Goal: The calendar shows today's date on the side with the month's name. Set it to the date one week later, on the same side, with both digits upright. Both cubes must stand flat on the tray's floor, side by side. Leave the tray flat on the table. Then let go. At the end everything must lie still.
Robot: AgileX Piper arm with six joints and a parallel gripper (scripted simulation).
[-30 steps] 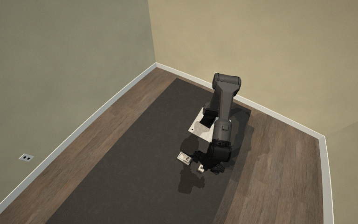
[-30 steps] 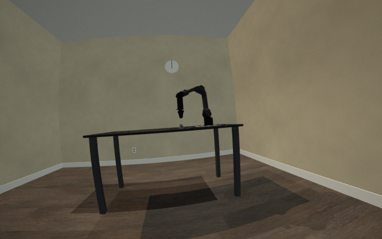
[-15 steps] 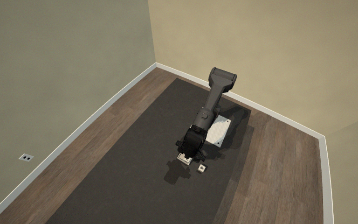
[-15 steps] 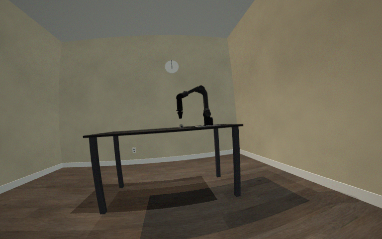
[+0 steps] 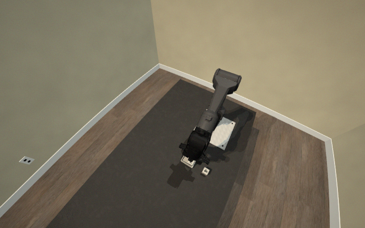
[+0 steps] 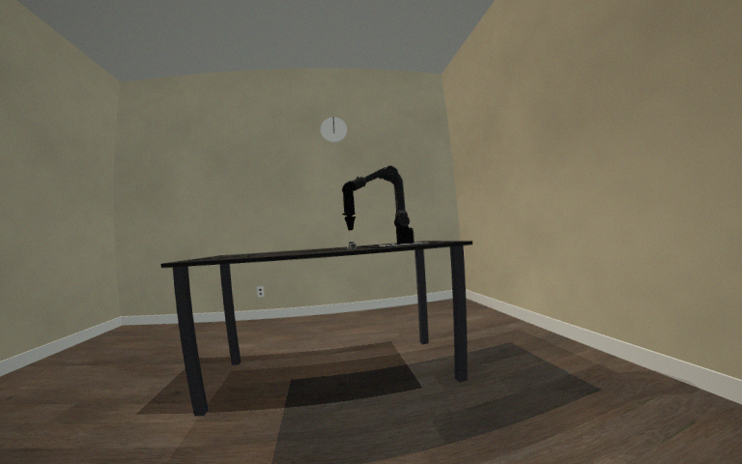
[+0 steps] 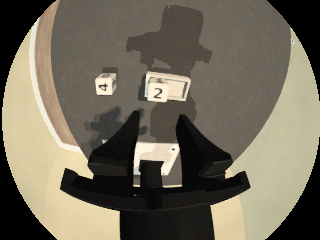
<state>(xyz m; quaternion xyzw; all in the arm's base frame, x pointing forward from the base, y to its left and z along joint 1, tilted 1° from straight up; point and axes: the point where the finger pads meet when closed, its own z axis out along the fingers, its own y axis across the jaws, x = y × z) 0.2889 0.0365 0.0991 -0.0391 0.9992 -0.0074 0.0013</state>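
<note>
Right now my hand is 100 mm above the white tray and 20 mm to the left of it.
</note>
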